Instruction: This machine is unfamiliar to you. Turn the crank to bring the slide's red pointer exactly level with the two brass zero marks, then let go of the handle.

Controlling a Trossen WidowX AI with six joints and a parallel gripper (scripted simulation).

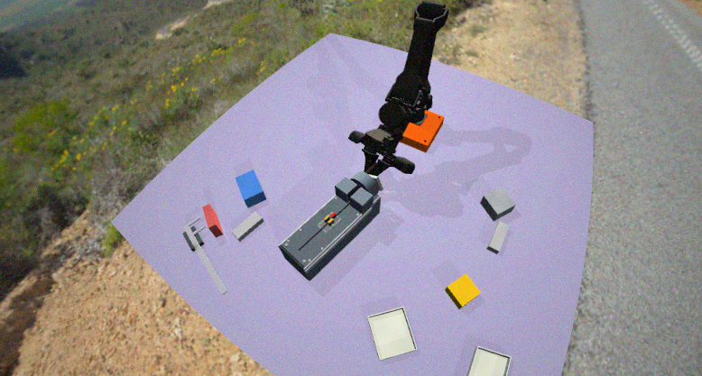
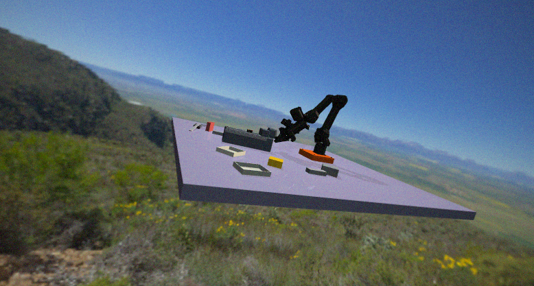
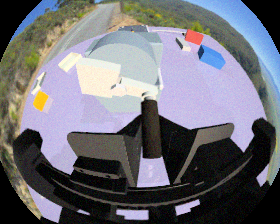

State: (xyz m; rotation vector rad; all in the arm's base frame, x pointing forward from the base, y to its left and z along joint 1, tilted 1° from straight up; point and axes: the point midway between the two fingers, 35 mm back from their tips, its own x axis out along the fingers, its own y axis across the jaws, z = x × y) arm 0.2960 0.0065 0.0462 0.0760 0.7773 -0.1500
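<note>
The red pointer is 15 cm ahead of my gripper tip and 3 cm above it. Round my gripper tip: blue block: 18 cm ahead, 28 cm to the right, 3 cm below; grey cube: 14 cm behind, 35 cm to the left, 3 cm below; dark crank handle: 2 cm behind, 2 cm above.
</note>
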